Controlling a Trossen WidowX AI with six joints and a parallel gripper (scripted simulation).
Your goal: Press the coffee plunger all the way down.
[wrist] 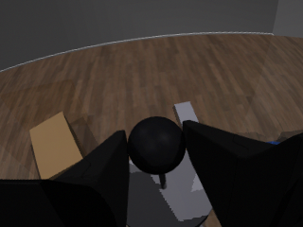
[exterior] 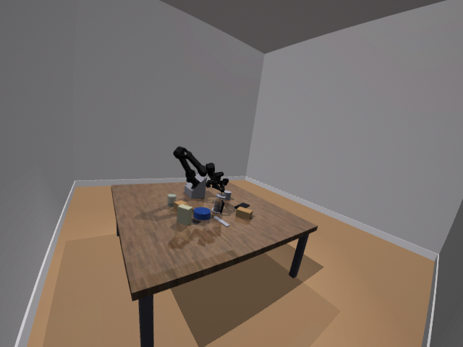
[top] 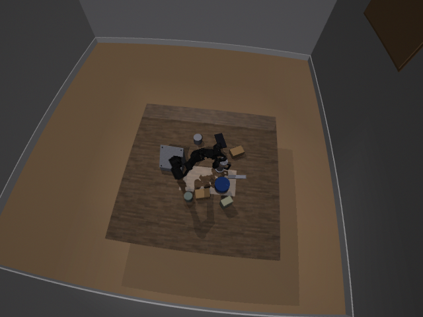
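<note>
Now: gripper tip 10 mm past the coffee press, 10 mm to the left of it and 90 mm above it. From my gripper tip the other things lie so: cream block (70 mm ahead, 300 mm to the right, 130 mm below); then grey bar (120 mm ahead, 50 mm to the right, 180 mm below); then blue round tin (10 mm ahead, 150 mm to the right, 160 mm below).
</note>
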